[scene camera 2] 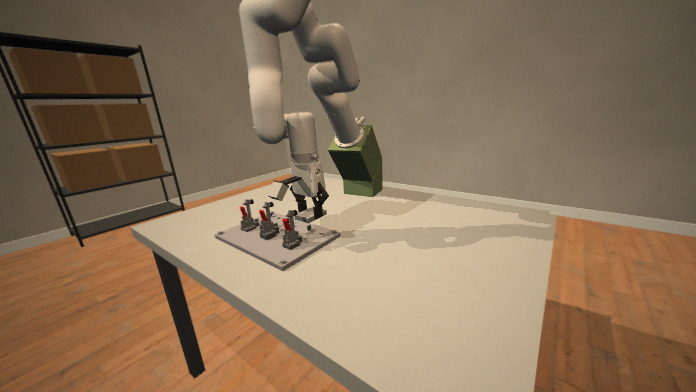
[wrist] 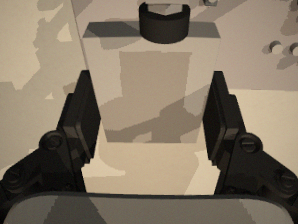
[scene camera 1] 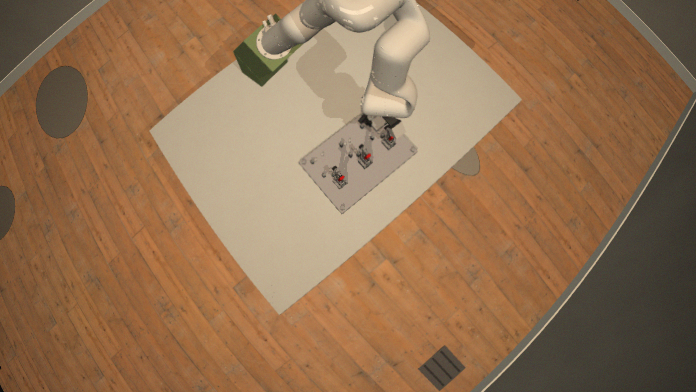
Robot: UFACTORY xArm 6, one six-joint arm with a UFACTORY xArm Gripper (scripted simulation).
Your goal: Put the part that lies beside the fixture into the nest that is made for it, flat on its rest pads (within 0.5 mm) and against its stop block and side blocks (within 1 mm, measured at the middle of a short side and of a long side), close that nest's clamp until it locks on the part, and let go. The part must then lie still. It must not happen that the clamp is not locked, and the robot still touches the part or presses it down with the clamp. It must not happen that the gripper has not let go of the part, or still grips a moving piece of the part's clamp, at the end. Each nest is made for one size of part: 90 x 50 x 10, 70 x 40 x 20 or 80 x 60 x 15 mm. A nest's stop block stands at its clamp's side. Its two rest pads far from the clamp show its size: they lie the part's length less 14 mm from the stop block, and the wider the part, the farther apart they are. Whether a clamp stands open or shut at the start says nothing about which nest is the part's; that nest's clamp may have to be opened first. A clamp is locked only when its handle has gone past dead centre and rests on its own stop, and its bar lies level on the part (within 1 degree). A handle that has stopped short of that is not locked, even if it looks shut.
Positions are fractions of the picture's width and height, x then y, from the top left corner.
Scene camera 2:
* grey fixture plate: 0.39,0.64
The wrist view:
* gripper: 0.51,0.40
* grey part: 0.49,0.41
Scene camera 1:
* grey fixture plate: 0.52,0.46
